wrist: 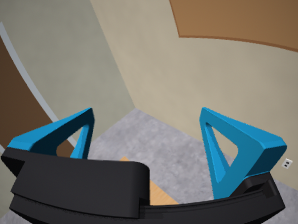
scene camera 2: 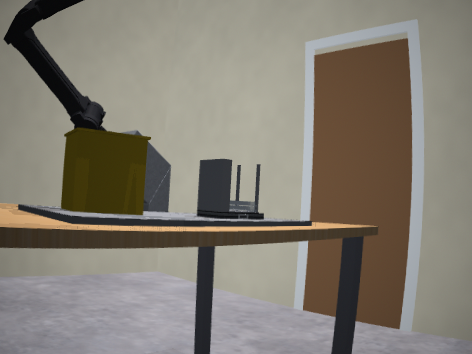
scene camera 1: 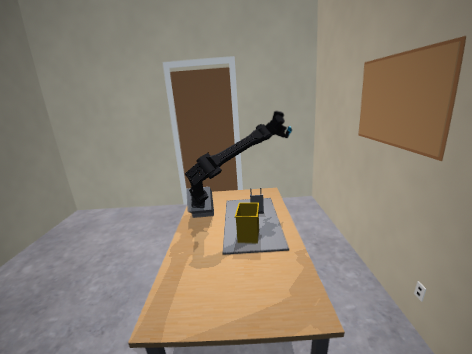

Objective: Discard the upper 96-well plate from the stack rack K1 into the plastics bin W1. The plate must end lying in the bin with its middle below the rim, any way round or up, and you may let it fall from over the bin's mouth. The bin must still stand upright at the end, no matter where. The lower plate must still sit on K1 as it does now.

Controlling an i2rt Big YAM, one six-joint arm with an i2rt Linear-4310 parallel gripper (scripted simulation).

A bin shows in scene camera 2 (104,172) and in scene camera 1 (247,214); in the wrist view it is out of frame.
